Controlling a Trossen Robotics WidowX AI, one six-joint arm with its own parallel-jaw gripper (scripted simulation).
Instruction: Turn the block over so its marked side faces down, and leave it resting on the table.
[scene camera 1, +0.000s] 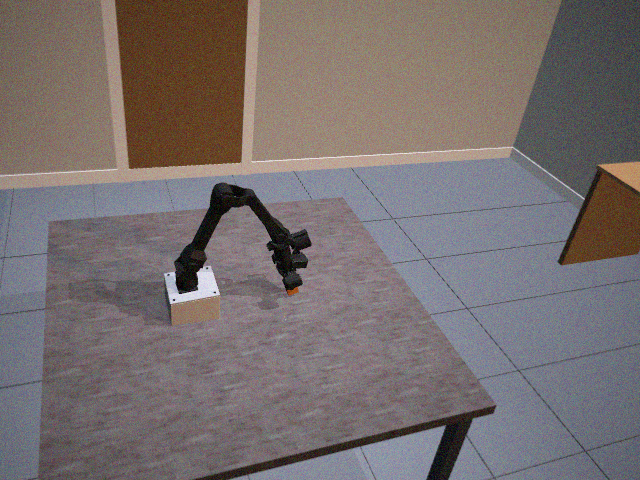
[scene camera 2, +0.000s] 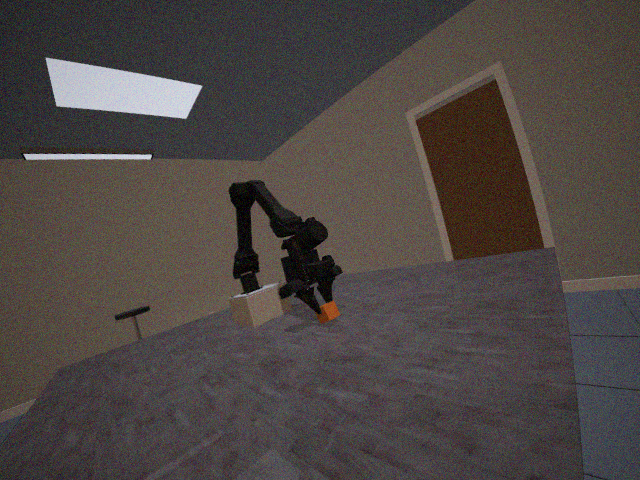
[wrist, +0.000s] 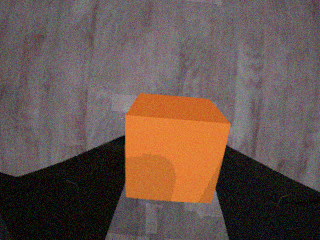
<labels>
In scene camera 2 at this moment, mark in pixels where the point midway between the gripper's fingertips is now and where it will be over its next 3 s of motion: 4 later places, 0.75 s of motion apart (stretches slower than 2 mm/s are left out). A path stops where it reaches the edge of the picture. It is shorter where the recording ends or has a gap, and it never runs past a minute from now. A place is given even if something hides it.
My gripper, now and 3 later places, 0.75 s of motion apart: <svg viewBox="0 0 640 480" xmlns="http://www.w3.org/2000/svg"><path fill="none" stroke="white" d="M326 310L327 307L334 314L330 312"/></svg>
</labels>
